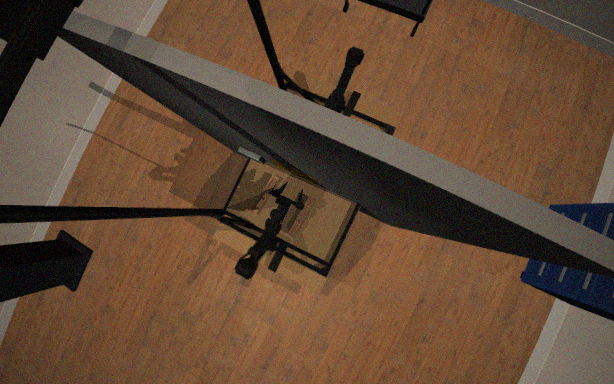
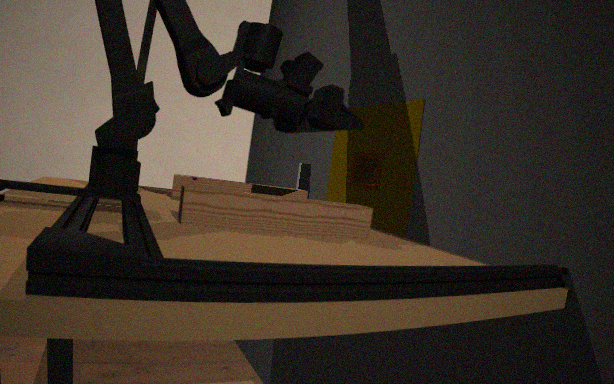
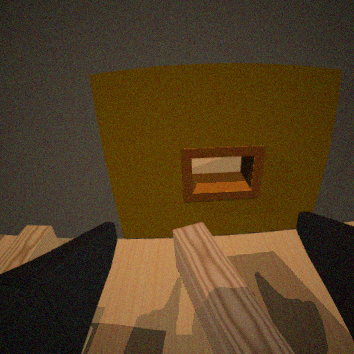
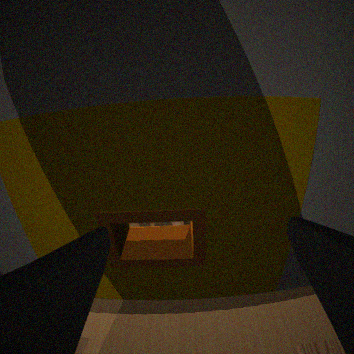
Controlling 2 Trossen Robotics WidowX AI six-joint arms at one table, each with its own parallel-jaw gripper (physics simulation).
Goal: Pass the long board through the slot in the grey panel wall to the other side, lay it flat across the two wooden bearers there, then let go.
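The grey panel wall [image 1: 425,152] [image 2: 500,150] [image 3: 45,125] bears a yellow patch [image 2: 340,150] [image 3: 150,110] [image 4: 165,150] around the orange-rimmed slot [image 3: 186,175] [image 4: 199,245]. My right gripper [image 1: 293,189] [image 2: 359,125] [image 4: 199,232] is open and empty, above the table and facing the patch. Two wooden bearers, one nearer [image 2: 275,212] and one farther [image 2: 215,185], lie on its table below it. My left gripper [image 3: 208,227] is open and empty, facing the slot. A wooden beam [image 3: 215,280] lies below and between its fingers; another [image 3: 35,237] lies at the left. I cannot tell whether either is the long board.
The right arm's table [image 1: 345,210] [image 2: 225,250] meets the wall, with a dark rail [image 2: 350,280] along its near edge. A small pale block [image 1: 250,154] [image 2: 304,177] stands by the wall. The left arm [image 1: 345,80] shows beyond the wall. Shadow darkens the patch.
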